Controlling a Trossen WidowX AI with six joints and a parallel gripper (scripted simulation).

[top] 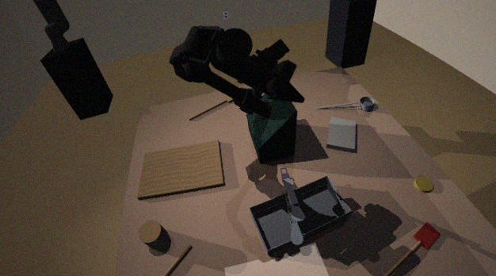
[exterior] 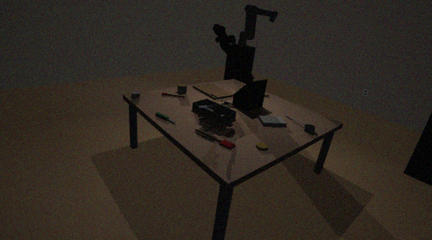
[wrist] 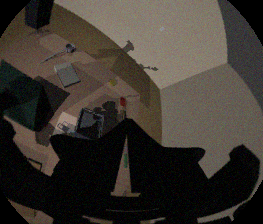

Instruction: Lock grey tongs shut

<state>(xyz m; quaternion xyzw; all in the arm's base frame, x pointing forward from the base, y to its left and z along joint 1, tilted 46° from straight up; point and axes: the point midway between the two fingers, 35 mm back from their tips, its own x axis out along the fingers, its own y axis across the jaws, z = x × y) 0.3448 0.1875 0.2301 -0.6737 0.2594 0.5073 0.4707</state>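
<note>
Now: the roasting tin 43 cm below my gripper tip, 6 cm ahead of it and 1 cm to the right of it. Also, from my gripper tip: red spatula 45 cm below, 31 cm ahead, 30 cm to the left; then tan-topped cylinder 51 cm to the right, 43 cm below, 1 cm behind; then white block 45 cm below, 33 cm to the left, 22 cm behind.
</note>
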